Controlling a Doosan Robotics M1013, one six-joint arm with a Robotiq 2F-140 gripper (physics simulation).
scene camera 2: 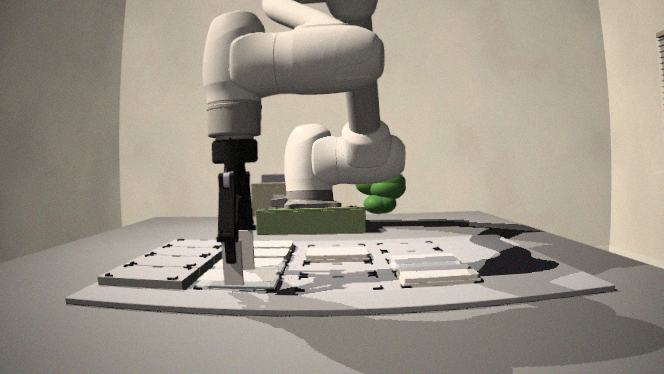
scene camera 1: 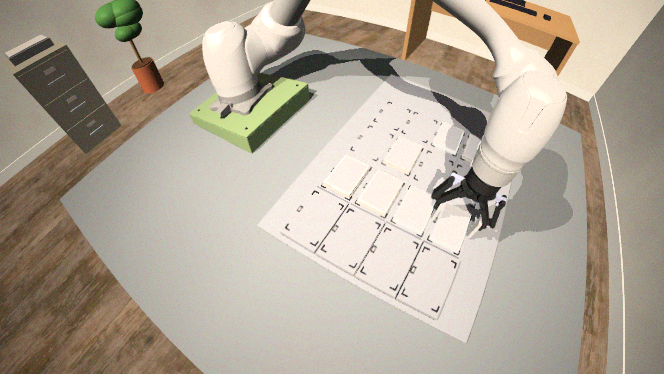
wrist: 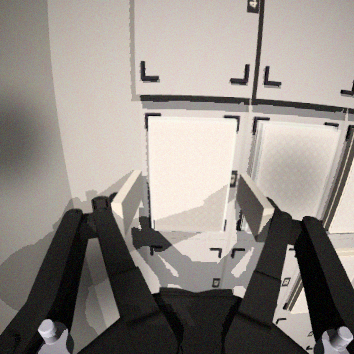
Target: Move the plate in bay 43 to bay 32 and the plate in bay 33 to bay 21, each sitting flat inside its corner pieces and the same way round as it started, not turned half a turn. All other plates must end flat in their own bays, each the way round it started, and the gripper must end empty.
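Places are measured from the arm's base along level axes (x left, y up, z ahead), in centimetres.
Pixels of known places: gripper, fingertip midpoint: (scene camera 2: 240,276) (scene camera 1: 452,224) (wrist: 189,184); arm's base at its link origin: (scene camera 2: 309,207) (scene camera 1: 241,97).
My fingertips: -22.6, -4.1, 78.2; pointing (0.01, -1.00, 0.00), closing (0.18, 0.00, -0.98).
For each thing: its top centre in the pictures, then the offset to it from my fingertips, as dx, dy, dz. "spot": a spot on its surface instead.
- bay 43 plate at its top centre: (wrist: 189,182) (scene camera 2: 238,275) (scene camera 1: 452,225) -0.4, +0.2, +0.0
- bay 33 plate at its top centre: (wrist: 290,185) (scene camera 2: 249,262) (scene camera 1: 416,207) +1.6, +0.2, -10.5
- Bay 32 at a spot on its surface: (scene camera 1: 434,169) spot: +18.0, -1.2, -7.6
- bay 21 at a spot on its surface: (scene camera 1: 419,126) spot: +35.9, -1.2, -15.3
- bay 23 at a spot on its surface: (scene camera 1: 380,192) spot: +2.7, +0.2, -21.1
- bay 13 at a spot on its surface: (scene camera 1: 346,175) spot: +4.8, +0.3, -31.6
- bay 22 at a spot on its surface: (scene camera 2: 336,253) (scene camera 1: 411,156) spot: +19.1, +0.2, -15.5
- bay 31 at a spot on its surface: (scene camera 1: 447,138) spot: +32.3, +0.2, -5.1
- bay 41 at a spot on its surface: (scene camera 2: 440,276) spot: +30.7, +0.2, +9.8
The bay 43 plate (scene camera 1: 448,231) (scene camera 2: 263,281) (wrist: 192,160) lies flat inside its corner pieces. My gripper (scene camera 1: 456,221) (scene camera 2: 240,259) (wrist: 189,184) is open and empty; its pads stand low on either side of this plate, towards its bay 42 end, with a gap at each side in the wrist view. The bay 33 plate (scene camera 1: 412,209) (wrist: 300,170) lies flat in the neighbouring bay. Bay 32 (scene camera 1: 434,169) and bay 21 (scene camera 1: 419,126) hold no plate. The gripper and its shadow partly cover bay 42.
Plates lie in bay 23 (scene camera 1: 380,192), bay 13 (scene camera 1: 346,175), bay 22 (scene camera 1: 403,155) (scene camera 2: 336,253), bay 31 (scene camera 1: 447,138) and bay 41 (scene camera 2: 440,276). The raised row of x4 bays (scene camera 1: 385,255) (scene camera 2: 145,283) borders the x3 row. The green base block (scene camera 2: 311,221) stands behind.
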